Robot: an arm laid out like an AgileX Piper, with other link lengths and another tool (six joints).
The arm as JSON. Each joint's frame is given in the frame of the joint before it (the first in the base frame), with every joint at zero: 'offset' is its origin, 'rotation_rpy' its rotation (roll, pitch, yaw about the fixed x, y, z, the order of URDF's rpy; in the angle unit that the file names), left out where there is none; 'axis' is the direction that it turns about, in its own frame. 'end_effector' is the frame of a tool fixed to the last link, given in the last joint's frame.
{
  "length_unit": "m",
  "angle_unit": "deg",
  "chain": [
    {
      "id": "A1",
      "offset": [
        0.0,
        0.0,
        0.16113
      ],
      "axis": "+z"
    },
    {
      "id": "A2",
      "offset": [
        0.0,
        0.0,
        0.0
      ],
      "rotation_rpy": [
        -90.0,
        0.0,
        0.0
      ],
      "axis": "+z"
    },
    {
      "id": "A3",
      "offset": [
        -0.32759,
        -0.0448,
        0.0
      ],
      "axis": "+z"
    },
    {
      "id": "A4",
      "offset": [
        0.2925,
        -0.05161,
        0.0
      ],
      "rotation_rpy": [
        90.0,
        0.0,
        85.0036
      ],
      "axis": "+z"
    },
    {
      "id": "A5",
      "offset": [
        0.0,
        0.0,
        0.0
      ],
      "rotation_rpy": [
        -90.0,
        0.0,
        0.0
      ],
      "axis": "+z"
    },
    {
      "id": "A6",
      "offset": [
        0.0,
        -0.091,
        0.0
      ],
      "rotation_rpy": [
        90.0,
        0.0,
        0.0
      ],
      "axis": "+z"
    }
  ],
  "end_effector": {
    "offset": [
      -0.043,
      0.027,
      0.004
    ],
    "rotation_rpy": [
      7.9,
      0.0,
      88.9
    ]
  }
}
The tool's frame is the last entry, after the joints.
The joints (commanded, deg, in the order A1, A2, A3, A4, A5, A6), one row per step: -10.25 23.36 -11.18 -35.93 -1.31 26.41; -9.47 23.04 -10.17 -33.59 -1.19 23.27; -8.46 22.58 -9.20 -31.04 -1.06 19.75; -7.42 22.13 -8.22 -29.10 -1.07 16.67; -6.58 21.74 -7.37 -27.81 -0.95 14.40; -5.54 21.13 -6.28 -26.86 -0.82 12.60; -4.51 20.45 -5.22 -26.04 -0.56 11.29; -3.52 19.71 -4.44 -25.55 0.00 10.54; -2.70 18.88 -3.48 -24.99 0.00 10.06; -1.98 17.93 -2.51 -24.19 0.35 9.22; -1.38 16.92 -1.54 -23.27 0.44 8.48; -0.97 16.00 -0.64 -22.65 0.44 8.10
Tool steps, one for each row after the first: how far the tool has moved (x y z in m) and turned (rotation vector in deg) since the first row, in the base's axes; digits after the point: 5 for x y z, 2 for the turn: -0.00089 0.00205 -0.00694 -0.67 0.88 0.76; -0.00237 0.00470 -0.01347 -1.55 1.60 1.78; -0.00399 0.00762 -0.02002 -2.61 2.25 2.94; -0.00538 0.00988 -0.02593 -3.52 2.91 3.84; -0.00755 0.01246 -0.03304 -4.31 3.58 4.94; -0.00986 0.01464 -0.03983 -4.76 4.21 5.94; -0.01211 0.01634 -0.04495 -5.02 4.75 6.75; -0.01476 0.01788 -0.05006 -4.96 4.83 7.56; -0.01743 0.01902 -0.05571 -5.02 5.15 8.16; -0.02020 0.01995 -0.06075 -4.87 5.16 8.70; -0.02260 0.02053 -0.06530 -4.65 5.10 9.08
